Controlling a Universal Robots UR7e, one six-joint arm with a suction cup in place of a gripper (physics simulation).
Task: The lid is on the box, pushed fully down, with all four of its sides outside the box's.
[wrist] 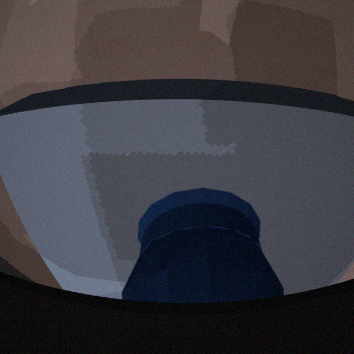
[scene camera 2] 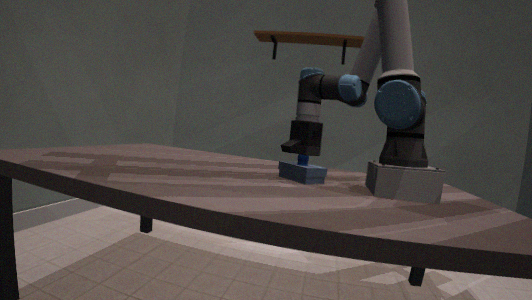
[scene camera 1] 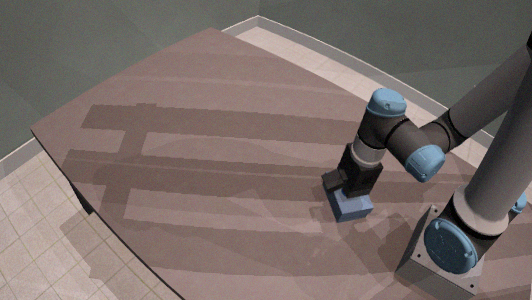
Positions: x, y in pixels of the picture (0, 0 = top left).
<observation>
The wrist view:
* my suction cup: 197, 245
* blue-grey lid: 89, 160
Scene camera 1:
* blue-grey lid: 345, 208
</observation>
